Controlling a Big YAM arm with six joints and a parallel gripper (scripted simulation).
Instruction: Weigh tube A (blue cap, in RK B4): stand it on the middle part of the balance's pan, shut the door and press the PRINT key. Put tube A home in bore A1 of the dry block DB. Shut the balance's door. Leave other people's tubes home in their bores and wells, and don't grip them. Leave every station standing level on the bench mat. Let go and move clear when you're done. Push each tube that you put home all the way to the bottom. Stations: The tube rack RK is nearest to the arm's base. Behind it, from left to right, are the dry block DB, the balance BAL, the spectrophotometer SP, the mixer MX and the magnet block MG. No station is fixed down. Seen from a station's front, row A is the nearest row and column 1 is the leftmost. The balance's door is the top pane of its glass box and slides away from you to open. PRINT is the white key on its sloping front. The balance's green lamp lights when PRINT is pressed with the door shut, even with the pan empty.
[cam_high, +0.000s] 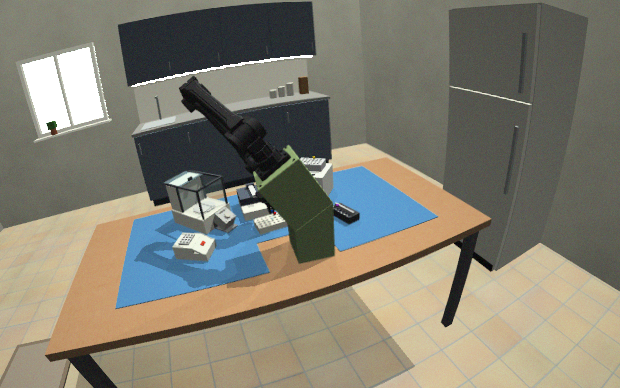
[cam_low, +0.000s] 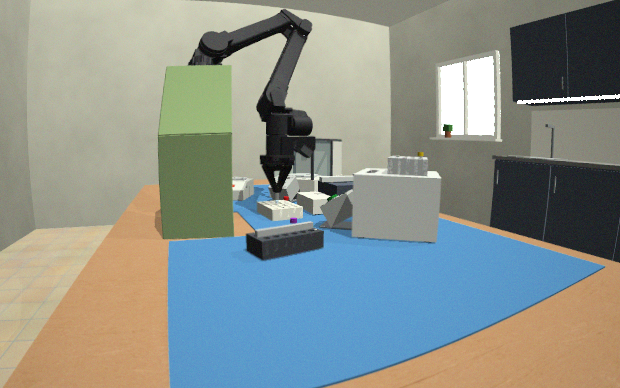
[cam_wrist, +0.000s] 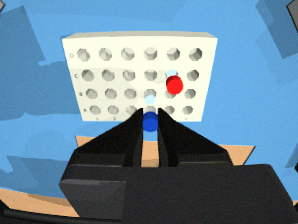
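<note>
Right now the tube rack RK is 6 cm below my hand, 1 cm to the left of it and 1 cm ahead of it. Round my hand: dark spectrophotometer (20 cm ahead, 4 cm to the left); magnet block (30 cm to the right, 7 cm behind, 5 cm below); white round key (19 cm to the left, 6 cm ahead).
</note>
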